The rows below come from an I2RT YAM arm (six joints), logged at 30 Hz.
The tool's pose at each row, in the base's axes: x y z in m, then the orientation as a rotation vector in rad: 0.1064 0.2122 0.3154 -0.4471 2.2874 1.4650; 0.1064 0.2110 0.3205 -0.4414 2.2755 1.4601; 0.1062 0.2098 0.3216 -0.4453 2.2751 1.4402; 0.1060 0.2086 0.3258 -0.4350 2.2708 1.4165; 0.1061 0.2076 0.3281 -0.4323 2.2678 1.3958; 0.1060 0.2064 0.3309 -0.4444 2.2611 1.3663; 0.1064 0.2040 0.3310 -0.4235 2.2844 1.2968
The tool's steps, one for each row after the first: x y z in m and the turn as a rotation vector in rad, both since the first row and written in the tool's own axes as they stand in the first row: -0.0024 0.0035 -0.0030 0.0011 -0.0128 -0.0049; -0.0027 0.0040 -0.0046 0.0135 -0.0165 -0.0146; -0.0044 0.0069 -0.0073 0.0297 -0.0309 -0.0205; -0.0056 0.0083 -0.0091 0.0432 -0.0397 -0.0284; -0.0068 0.0101 -0.0112 0.0592 -0.0461 -0.0491; -0.0070 0.0090 -0.0134 0.1152 -0.0556 -0.0522
